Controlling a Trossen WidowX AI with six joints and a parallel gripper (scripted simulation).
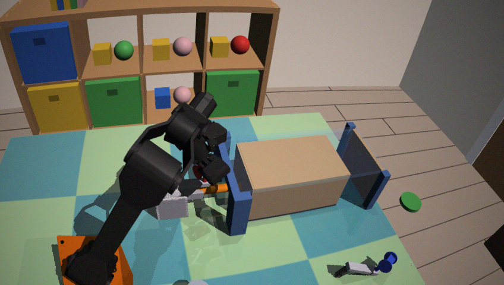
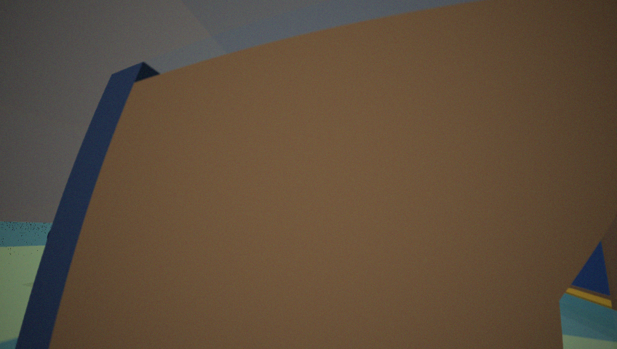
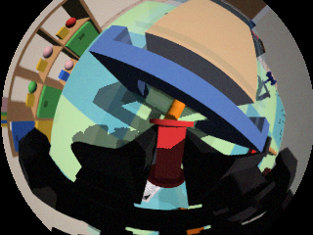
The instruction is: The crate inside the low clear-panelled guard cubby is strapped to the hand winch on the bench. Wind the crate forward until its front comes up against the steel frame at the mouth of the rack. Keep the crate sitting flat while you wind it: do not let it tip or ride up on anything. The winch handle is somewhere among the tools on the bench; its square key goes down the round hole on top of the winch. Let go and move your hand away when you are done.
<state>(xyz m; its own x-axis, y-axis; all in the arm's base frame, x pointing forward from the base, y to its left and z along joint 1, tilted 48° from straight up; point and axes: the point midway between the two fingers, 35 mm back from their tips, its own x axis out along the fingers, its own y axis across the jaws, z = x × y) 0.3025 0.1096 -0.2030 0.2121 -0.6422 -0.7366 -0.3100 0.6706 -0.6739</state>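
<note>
Right now the blue frame is 4 cm ahead of my gripper tip, 2 cm below it and 1 cm to the right of it. From my gripper tip the other things lie so: crank handle: 6 cm behind, 3 cm below; red knob: 2 cm behind, 1 cm to the right; grey winch: 13 cm behind, 10 cm below.
</note>
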